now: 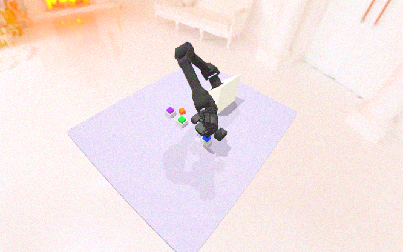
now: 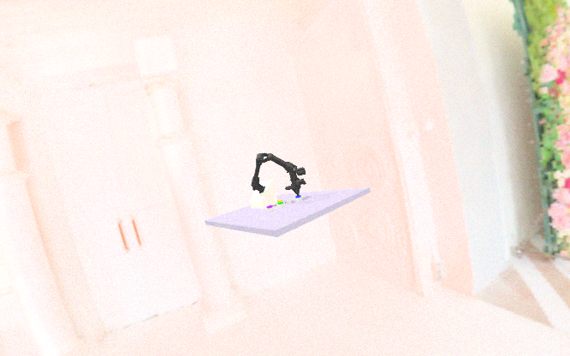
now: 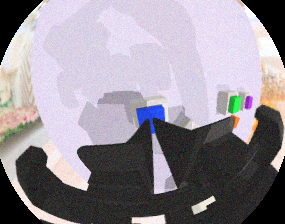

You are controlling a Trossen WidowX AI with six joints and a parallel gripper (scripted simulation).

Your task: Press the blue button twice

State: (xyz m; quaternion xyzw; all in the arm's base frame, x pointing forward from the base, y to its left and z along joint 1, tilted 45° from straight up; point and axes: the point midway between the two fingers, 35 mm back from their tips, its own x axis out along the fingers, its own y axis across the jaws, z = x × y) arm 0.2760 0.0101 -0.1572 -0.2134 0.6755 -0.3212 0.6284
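My gripper tip is now 1 cm above the blue button. Also, from my gripper tip: yellow button 10 cm behind, 12 cm to the right, 1 cm below; then green button 3 cm behind, 18 cm to the right, 1 cm below; then orange block 10 cm behind, 23 cm to the right, 3 cm below.
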